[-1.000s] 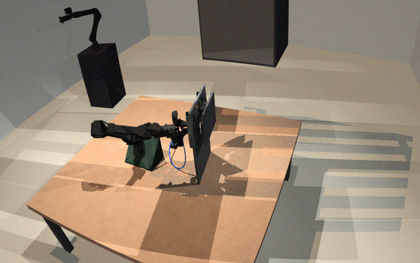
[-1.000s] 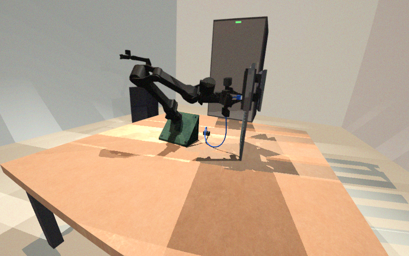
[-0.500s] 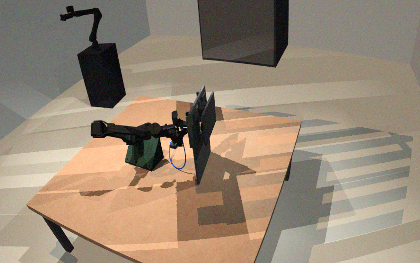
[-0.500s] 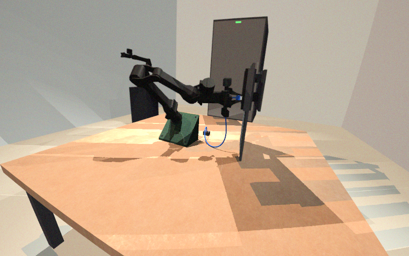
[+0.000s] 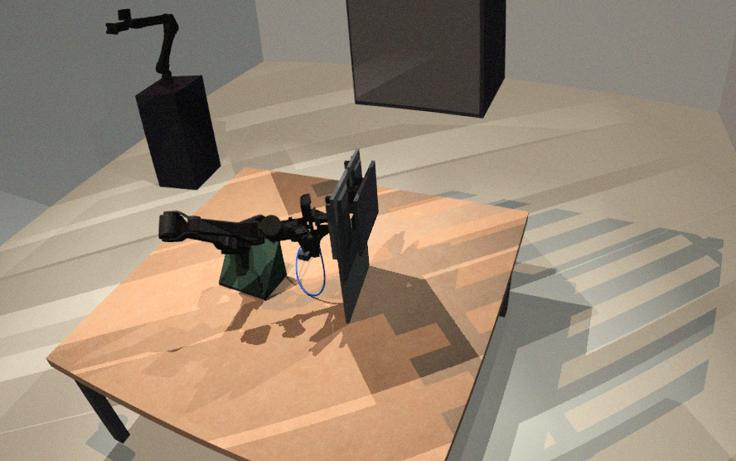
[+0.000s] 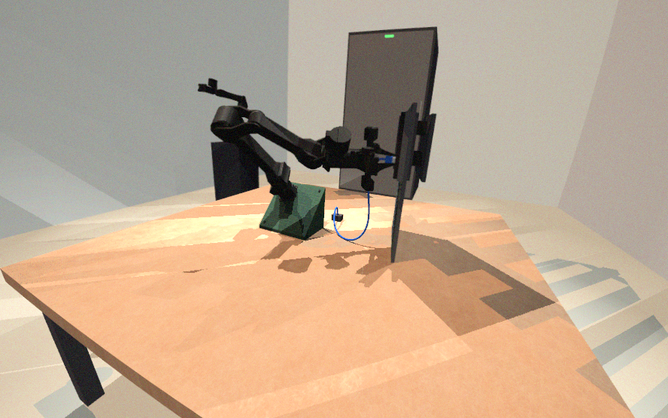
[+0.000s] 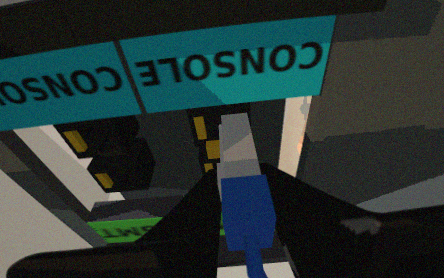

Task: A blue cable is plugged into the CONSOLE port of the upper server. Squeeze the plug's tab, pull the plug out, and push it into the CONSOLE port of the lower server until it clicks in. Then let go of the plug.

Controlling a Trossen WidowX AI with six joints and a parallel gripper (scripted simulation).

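My gripper tip is now right at the cable plug. Round my gripper tip: black block (22 cm behind, 16 cm to the left, 27 cm below).
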